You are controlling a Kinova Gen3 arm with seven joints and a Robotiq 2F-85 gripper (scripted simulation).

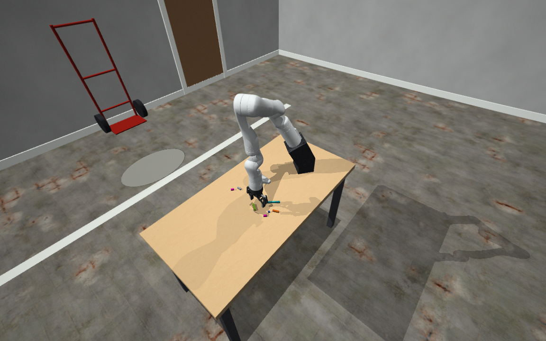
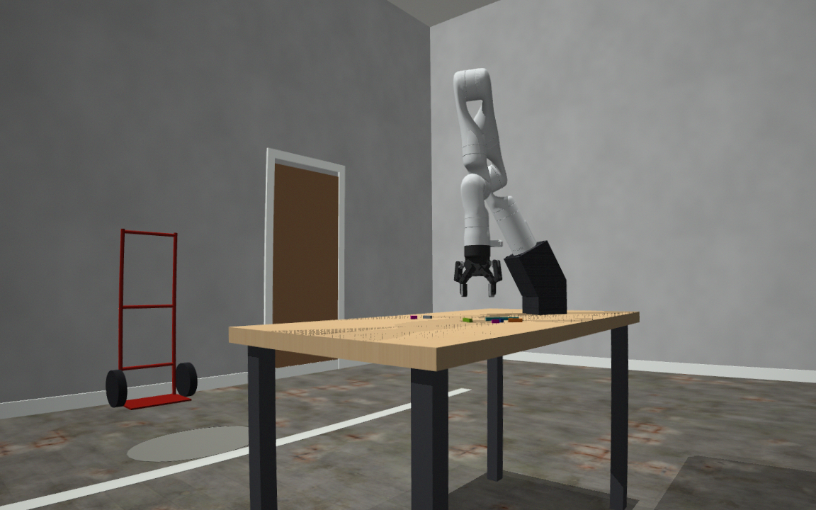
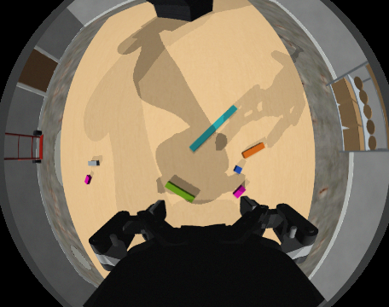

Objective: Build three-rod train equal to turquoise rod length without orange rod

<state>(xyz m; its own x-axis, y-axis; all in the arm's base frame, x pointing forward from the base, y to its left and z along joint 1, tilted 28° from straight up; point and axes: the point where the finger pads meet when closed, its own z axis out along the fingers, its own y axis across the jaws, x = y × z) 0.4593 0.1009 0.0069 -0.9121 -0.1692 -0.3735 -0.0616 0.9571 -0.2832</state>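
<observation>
My gripper is now 22 cm to the left of the grey rod, 7 cm above it and 4 cm past it. Also, from my hand: turquoise rod 10 cm behind, 7 cm below, 2 cm to the left; then lime rod 7 cm below, 4 cm to the right; then blue rod 7 cm below, 6 cm to the left, 4 cm behind.
</observation>
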